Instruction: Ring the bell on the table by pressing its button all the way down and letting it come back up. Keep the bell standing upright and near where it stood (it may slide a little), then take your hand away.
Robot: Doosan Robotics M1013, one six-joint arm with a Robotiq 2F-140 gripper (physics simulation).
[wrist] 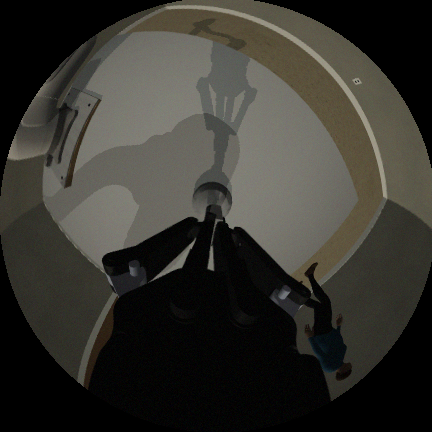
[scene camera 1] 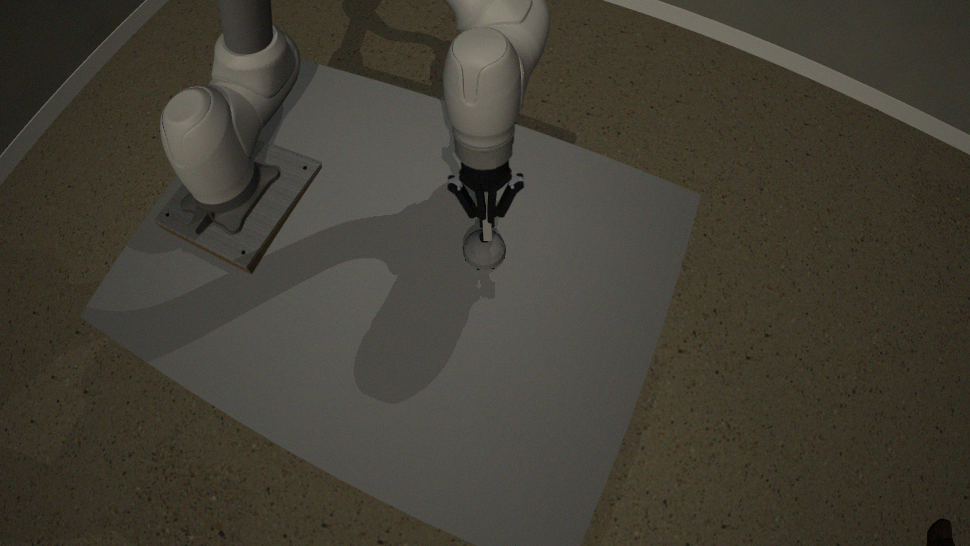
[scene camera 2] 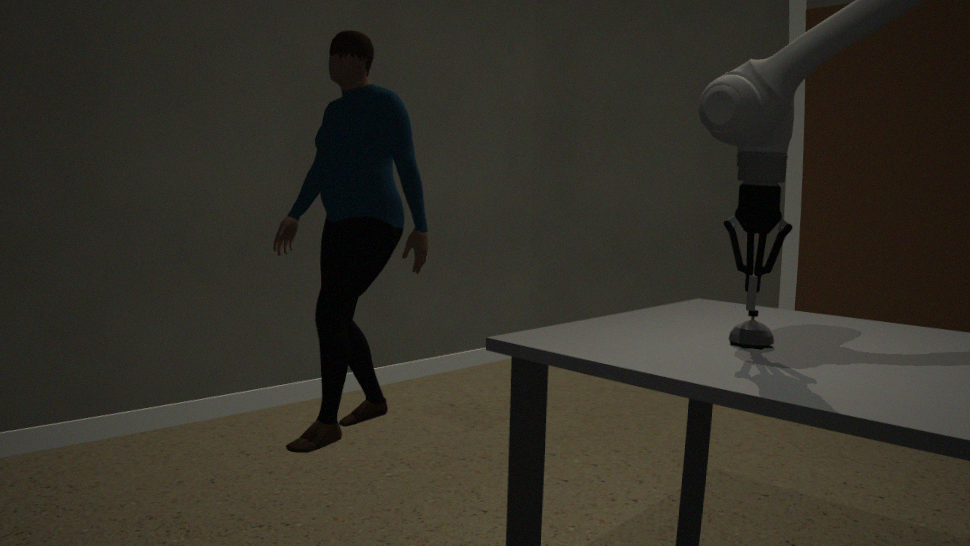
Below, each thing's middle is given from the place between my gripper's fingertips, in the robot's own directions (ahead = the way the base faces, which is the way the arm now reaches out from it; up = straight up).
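Scene:
Bell [scene camera 1: 480,255]: 40 mm below my hand, 10 mm behind it.

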